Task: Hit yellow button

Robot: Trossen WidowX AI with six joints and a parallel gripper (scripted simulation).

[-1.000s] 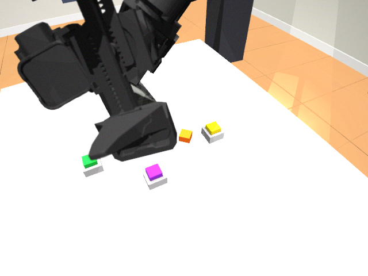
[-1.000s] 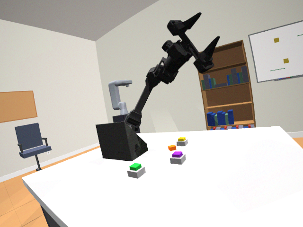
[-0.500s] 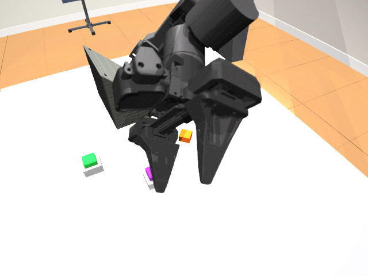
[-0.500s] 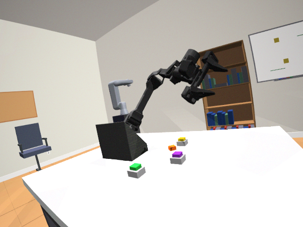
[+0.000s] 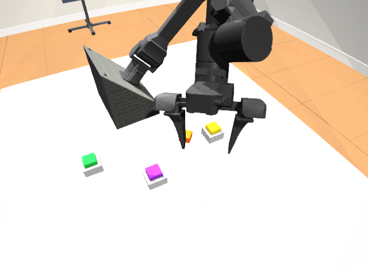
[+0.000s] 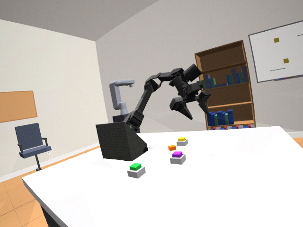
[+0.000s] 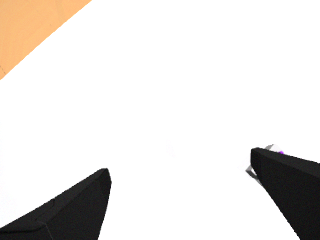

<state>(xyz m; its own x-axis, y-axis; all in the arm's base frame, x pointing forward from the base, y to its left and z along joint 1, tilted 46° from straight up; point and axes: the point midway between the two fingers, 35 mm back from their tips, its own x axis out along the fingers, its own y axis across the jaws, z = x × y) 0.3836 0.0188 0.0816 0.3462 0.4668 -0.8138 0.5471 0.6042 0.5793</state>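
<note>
My gripper tip is 16 cm past the yellow button, 13 cm above it and 11 cm to the right of it. Also, from my gripper tip: orange block 18 cm behind, 15 cm below, 4 cm to the left; then green button 23 cm to the right, 18 cm behind, 13 cm below; then purple button 13 cm below, 9 cm to the right, 8 cm behind.
</note>
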